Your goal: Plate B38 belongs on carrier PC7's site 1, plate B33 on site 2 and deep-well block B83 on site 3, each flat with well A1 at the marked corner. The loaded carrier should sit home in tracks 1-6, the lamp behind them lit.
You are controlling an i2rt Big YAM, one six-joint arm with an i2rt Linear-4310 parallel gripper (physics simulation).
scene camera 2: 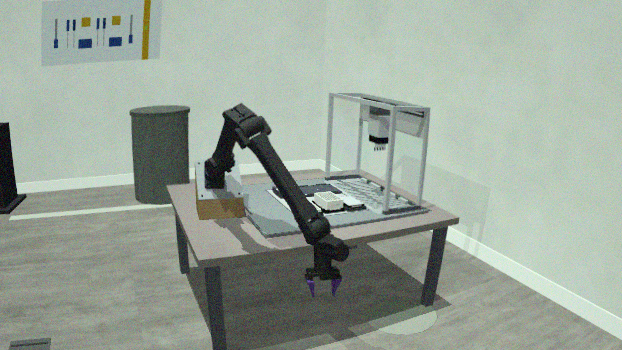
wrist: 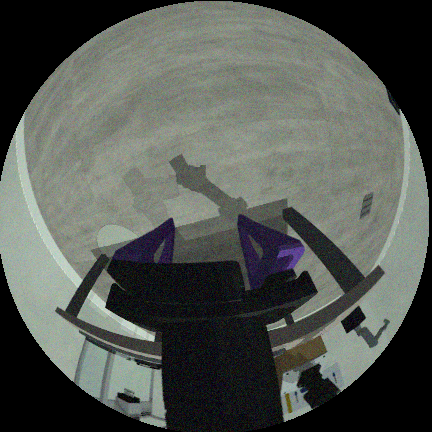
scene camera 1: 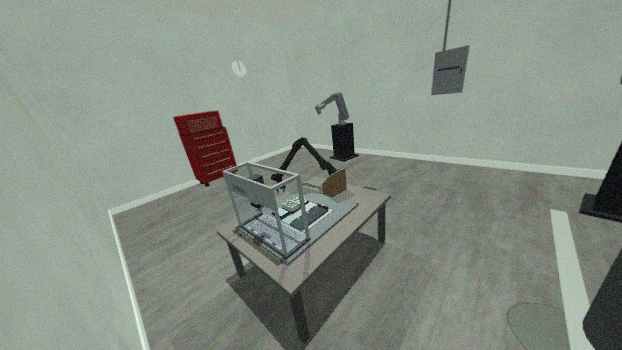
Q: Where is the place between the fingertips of the gripper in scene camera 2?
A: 323, 296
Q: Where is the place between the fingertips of the gripper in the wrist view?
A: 205, 220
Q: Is the gripper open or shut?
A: Open.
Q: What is the gripper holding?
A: Nothing.
